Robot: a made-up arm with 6 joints. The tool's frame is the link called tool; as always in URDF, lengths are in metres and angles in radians. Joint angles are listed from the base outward. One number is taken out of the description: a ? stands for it. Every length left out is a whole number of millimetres.
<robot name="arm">
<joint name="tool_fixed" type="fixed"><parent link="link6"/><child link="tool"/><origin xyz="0 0 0" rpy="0 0 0"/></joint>
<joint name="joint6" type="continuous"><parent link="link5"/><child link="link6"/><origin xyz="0.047 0.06 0" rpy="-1.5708 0 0"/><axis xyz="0 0 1"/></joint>
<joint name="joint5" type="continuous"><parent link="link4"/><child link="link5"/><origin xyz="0 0 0" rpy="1.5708 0 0"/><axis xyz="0 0 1"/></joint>
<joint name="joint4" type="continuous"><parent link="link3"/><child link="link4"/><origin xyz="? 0.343 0" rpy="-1.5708 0 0"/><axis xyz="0 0 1"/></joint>
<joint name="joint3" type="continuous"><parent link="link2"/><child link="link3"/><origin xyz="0.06 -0.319 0" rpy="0 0 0"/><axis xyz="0 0 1"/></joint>
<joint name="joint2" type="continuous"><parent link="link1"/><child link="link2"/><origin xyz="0 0 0" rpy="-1.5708 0 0"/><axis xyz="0 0 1"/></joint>
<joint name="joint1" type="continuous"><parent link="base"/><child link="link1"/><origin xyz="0 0 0.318" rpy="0 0 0"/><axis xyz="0 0 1"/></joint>
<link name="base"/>
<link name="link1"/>
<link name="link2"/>
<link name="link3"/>
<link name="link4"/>
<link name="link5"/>
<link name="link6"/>
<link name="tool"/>
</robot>
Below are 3 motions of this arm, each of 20 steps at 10 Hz.
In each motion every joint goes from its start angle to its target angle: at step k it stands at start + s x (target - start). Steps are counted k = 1, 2, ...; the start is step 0. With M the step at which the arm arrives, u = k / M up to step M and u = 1 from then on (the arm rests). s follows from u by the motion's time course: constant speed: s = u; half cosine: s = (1 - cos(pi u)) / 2; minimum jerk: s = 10 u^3 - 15 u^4 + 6 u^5.
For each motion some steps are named. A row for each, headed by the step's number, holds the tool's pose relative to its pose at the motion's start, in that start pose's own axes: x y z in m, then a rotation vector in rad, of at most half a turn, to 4 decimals.
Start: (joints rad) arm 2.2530 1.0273 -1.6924 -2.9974 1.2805 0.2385
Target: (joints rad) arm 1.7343 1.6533 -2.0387 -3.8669 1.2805 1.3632
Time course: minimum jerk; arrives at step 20
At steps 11, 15, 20:
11: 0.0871 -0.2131 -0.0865 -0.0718 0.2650 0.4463
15: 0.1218 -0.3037 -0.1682 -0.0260 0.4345 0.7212
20: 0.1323 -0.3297 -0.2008 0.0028 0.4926 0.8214

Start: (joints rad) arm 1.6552 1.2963 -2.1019 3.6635 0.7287 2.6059
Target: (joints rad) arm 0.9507 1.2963 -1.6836 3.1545 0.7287 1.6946
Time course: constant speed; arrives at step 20
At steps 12, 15, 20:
12: -0.1291 0.2594 -0.0237 -0.0909 -0.2934 -0.7460
15: -0.1592 0.3153 -0.0503 -0.0713 -0.3836 -0.9060
20: -0.2056 0.3959 -0.1093 0.0013 -0.5323 -1.1444

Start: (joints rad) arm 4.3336 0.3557 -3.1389 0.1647 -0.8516 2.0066
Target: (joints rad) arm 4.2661 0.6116 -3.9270 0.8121 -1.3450 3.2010
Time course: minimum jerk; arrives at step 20
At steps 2, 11, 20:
2: -0.0003 -0.0015 -0.0001 0.0094 -0.0007 0.0139
11: -0.0206 -0.0987 -0.0324 0.6026 -0.2640 0.9584
20: -0.0346 -0.1562 -0.0792 0.9290 -0.6854 1.5638

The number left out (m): 0.078
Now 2 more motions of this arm.
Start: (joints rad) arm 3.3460 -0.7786 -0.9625 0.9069 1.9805 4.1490
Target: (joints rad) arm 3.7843 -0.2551 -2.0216 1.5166 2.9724 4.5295
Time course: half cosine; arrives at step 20
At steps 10, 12, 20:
10: 0.1208 0.0548 -0.0409 0.4385 0.3176 -0.3121
12: 0.1517 0.0613 -0.0514 0.6073 0.3643 -0.4290
20: 0.2013 0.0630 -0.0713 1.0043 0.3562 -0.7261

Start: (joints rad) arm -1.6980 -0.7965 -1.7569 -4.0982 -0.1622 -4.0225
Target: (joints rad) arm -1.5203 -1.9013 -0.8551 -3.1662 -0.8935 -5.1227
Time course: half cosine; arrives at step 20
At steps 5, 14, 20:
5: -0.0105 0.0083 -0.0578 0.0747 -0.0277 -0.0033
14: -0.0268 -0.0440 -0.3132 0.4307 0.2391 -0.0626
20: -0.0206 -0.0832 -0.3839 0.4796 0.4470 -0.1041

